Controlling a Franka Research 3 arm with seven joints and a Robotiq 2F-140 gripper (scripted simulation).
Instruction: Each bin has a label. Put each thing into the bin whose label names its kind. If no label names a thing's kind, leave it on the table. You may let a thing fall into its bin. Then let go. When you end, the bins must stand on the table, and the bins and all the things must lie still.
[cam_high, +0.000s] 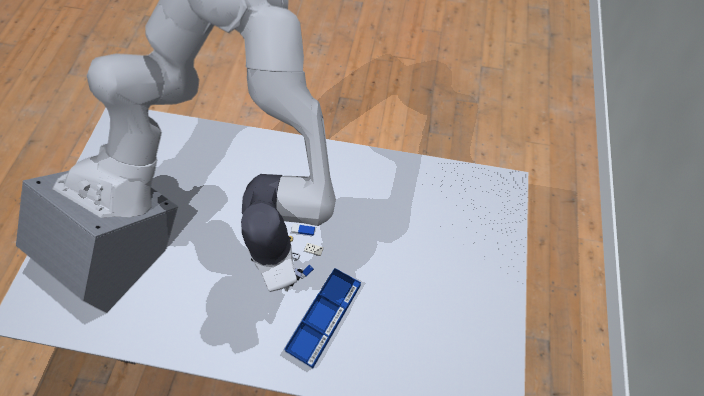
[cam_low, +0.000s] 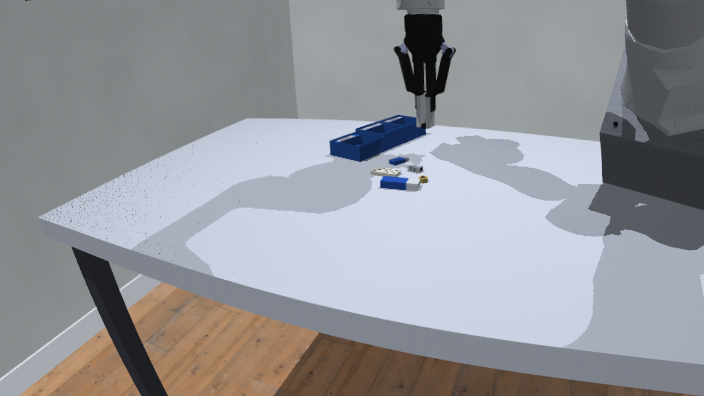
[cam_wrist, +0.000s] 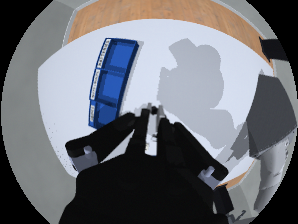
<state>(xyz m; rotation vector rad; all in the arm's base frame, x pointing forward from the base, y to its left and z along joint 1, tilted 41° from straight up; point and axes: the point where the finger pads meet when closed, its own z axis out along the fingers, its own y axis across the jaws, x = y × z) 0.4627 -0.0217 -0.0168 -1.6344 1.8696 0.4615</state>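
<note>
Now: the black disc 3 cm below my hand. The rest, counted from my hand: grey block 2 cm behind, 10 cm to the left, 9 cm below; then cream domino 2 cm ahead, 14 cm to the left, 9 cm below; then blue block 3 cm ahead, 7 cm to the left, 9 cm below.
</note>
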